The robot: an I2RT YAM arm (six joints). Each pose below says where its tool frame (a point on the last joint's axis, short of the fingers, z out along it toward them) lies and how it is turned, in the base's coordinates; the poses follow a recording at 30 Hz.
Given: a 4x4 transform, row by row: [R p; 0 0 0 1], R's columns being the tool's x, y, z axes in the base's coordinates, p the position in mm. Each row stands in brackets.
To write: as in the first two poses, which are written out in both.
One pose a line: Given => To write
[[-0.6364 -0.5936 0.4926 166.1], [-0.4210 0.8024 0.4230 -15.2], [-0.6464 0.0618 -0.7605 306.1], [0 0 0 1]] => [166.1 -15.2 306.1 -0.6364 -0.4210 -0.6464 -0.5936 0.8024 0.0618]
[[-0.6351 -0.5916 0.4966 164.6], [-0.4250 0.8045 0.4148 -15.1], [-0.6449 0.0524 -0.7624 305.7], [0 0 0 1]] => [164.6 -15.1 305.7 -0.6351 -0.4250 -0.6449 -0.5916 0.8045 0.0524]
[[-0.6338 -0.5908 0.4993 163.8], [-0.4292 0.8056 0.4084 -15.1], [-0.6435 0.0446 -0.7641 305.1], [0 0 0 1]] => [163.8 -15.1 305.1 -0.6338 -0.4292 -0.6435 -0.5908 0.8056 0.0446]
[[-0.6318 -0.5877 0.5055 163.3], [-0.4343 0.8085 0.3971 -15.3], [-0.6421 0.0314 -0.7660 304.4], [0 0 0 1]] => [163.3 -15.3 304.4 -0.6318 -0.4343 -0.6421 -0.5877 0.8085 0.0314]
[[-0.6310 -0.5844 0.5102 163.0], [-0.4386 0.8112 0.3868 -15.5], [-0.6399 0.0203 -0.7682 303.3], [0 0 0 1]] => [163.0 -15.5 303.3 -0.6310 -0.4386 -0.6399 -0.5844 0.8112 0.0203]
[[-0.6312 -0.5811 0.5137 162.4], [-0.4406 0.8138 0.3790 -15.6], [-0.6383 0.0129 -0.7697 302.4], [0 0 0 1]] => [162.4 -15.6 302.4 -0.6312 -0.4406 -0.6383 -0.5811 0.8138 0.0129]
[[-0.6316 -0.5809 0.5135 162.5], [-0.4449 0.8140 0.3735 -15.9], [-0.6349 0.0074 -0.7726 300.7], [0 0 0 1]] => [162.5 -15.9 300.7 -0.6316 -0.4449 -0.6349 -0.5809 0.8140 0.0074]
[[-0.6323 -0.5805 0.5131 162.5], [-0.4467 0.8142 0.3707 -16.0], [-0.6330 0.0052 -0.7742 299.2], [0 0 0 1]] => [162.5 -16.0 299.2 -0.6323 -0.4467 -0.6330 -0.5805 0.8142 0.0052]
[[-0.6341 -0.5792 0.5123 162.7], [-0.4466 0.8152 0.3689 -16.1], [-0.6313 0.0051 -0.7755 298.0], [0 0 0 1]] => [162.7 -16.1 298.0 -0.6341 -0.4466 -0.6313 -0.5792 0.8152 0.0051]
